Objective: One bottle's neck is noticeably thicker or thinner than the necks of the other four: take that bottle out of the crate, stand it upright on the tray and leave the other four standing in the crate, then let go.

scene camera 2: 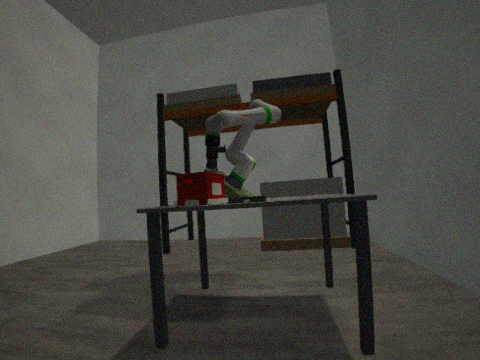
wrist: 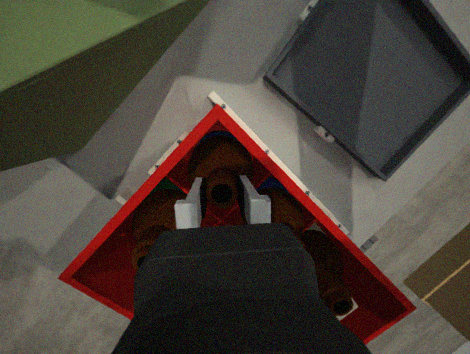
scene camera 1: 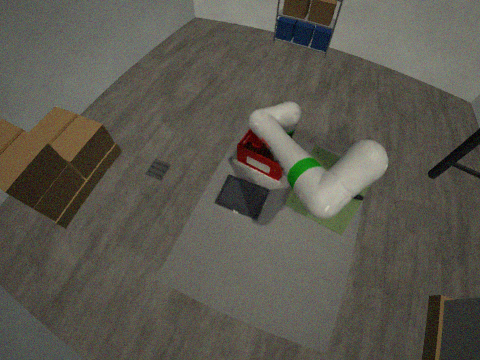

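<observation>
My gripper is shut on the neck of a brown bottle at the crate's near-tray corner. The bottle is upright, with its mouth between the fingers and its lower part inside the red crate. In the wrist view, another brown bottle stands to the left, one to the right, and one lower right. The gripper body hides the crate's middle. The dark grey tray lies beside the crate and bears no bottle.
Crate and tray are on a grey table. A green plate lies under the arm's base. Stacked cartons stand off to the left, and a tall rack stands behind the table.
</observation>
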